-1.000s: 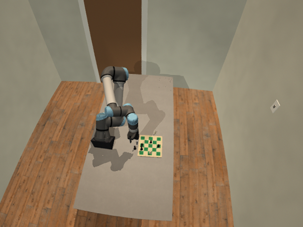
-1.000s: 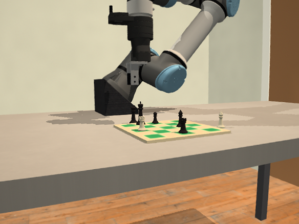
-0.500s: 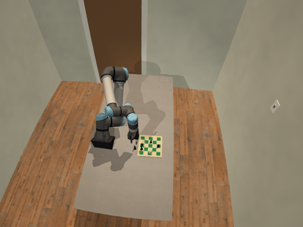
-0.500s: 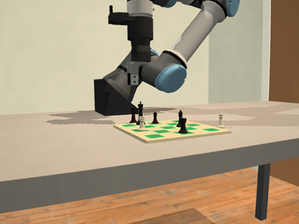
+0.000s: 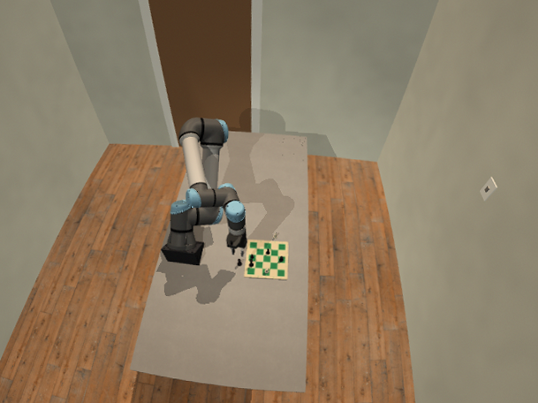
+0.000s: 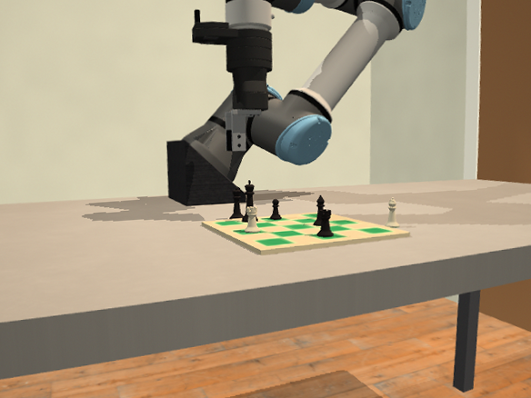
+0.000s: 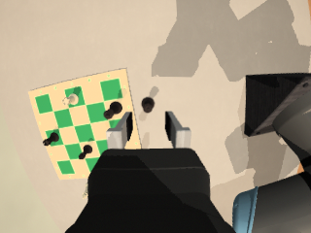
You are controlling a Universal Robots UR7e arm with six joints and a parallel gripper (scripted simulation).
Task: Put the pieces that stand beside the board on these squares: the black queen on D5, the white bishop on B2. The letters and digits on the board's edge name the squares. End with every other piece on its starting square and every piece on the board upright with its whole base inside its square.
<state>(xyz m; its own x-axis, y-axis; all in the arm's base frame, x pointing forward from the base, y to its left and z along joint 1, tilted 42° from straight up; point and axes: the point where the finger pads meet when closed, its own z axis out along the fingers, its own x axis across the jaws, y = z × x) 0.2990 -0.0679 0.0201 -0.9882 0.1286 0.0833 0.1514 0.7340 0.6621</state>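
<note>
Now: hand 11 cm above the black queen. Also, from my hand: chessboard: 14 cm ahead, 4 cm to the left, 13 cm below; then black pawn: 6 cm ahead, 4 cm to the left, 11 cm below; then black king: 6 cm ahead, 9 cm below.
</note>
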